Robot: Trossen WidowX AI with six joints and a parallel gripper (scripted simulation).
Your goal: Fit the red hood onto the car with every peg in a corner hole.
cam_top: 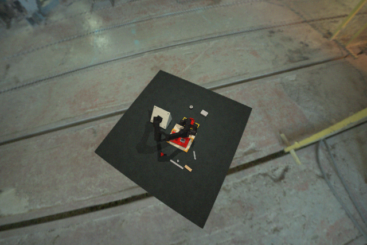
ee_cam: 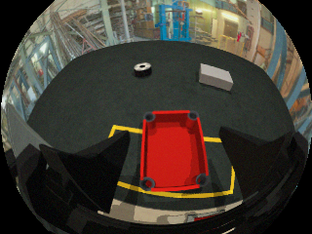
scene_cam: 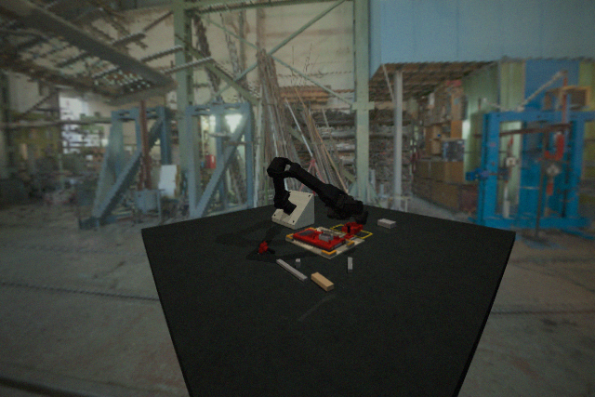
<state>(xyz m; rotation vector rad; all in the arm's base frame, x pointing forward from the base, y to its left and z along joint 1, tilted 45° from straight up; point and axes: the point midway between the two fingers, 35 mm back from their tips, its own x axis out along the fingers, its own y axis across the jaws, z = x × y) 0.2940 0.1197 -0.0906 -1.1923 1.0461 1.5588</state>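
Right now the red hood is 1 cm to the right of my gripper tip and 4 cm below it. The rest, counted from my gripper tip: grey bar (13 cm ahead, 45 cm to the right, 4 cm below); grey engine block (4 cm ahead, 22 cm to the right, 2 cm below); beige jig (2 cm ahead, 21 cm to the right, 4 cm below).
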